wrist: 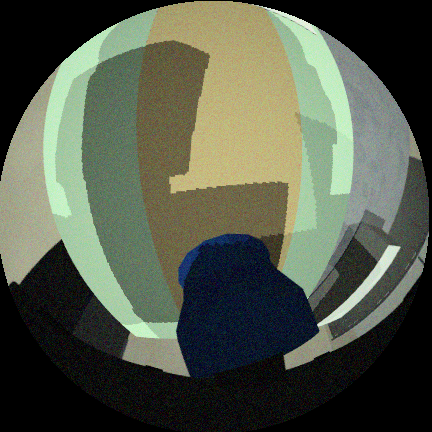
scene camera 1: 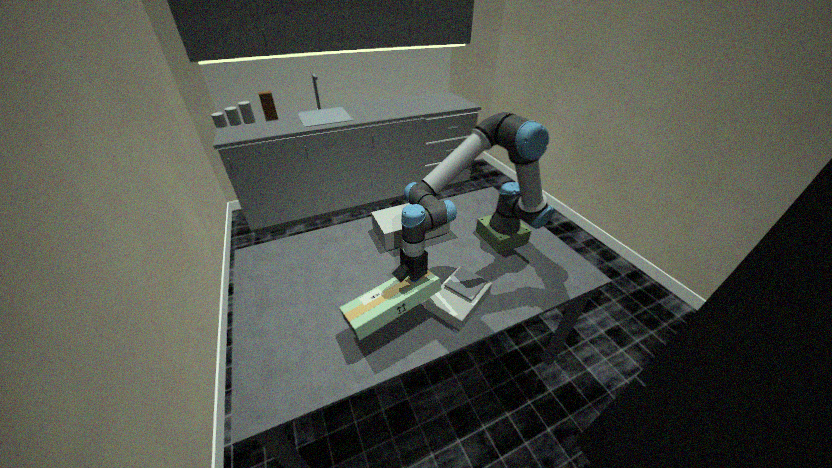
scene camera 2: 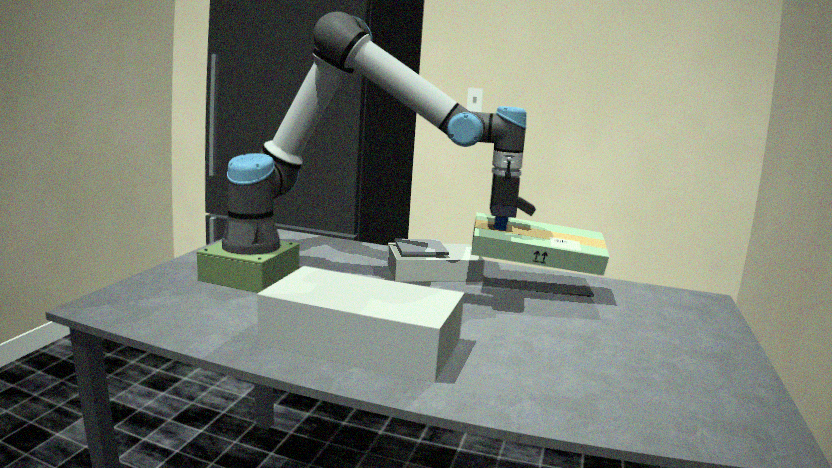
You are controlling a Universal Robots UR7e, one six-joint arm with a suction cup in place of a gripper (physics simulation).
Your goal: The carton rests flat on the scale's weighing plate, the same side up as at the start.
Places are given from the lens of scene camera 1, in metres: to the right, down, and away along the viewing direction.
light green carton (scene camera 1: pixel 369 312): -0.16, 0.26, 1.02
large white box (scene camera 1: pixel 387 225): -0.14, -0.04, 1.49
scale (scene camera 1: pixel 462 293): 0.18, 0.23, 1.19
The marked spots on the light green carton and the scale are 0.38 m apart.
